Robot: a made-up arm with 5 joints. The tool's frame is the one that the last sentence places.
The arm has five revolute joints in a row. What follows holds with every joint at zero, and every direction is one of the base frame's. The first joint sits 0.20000 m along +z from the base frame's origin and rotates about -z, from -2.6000 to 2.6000 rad. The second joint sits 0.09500 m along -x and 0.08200 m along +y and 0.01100 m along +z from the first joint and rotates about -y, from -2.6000 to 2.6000 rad. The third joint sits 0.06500 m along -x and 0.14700 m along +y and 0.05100 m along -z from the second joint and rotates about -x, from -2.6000 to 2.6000 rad. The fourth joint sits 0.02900 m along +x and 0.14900 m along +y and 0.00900 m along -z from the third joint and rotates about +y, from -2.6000 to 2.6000 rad. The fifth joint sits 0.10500 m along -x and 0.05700 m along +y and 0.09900 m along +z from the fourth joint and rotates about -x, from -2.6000 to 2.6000 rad. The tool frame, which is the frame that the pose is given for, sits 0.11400 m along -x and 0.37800 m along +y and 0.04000 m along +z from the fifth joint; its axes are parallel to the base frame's.
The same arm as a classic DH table. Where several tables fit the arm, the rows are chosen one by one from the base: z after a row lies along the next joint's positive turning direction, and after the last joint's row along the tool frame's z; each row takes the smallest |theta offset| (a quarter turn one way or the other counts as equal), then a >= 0, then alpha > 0; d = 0 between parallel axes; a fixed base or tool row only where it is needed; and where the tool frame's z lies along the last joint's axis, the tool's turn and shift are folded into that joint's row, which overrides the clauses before.
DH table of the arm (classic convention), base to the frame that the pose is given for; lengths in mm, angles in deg. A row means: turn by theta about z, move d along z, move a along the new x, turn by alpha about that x. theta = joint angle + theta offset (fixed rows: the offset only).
base (fixed): d 0  theta0 0  a 0  alpha 180
joint 1: d -211  theta0 0  a -95  alpha -90
joint 2: d -229  theta0 -90  a 51  alpha 90
joint 3: d 36  theta0 0  a 9  alpha 90
joint 4: d 206  theta0 0  a -99  alpha -90
joint 5: d 219  theta0 -90  a 378  alpha 90
tool (fixed): d 40  theta0 -90  a 0  alpha 0
Joint limits (deg, base to tool): -148.97..148.97 -148.97..148.97 -148.97..148.97 -148.97..148.97 -148.97..148.97

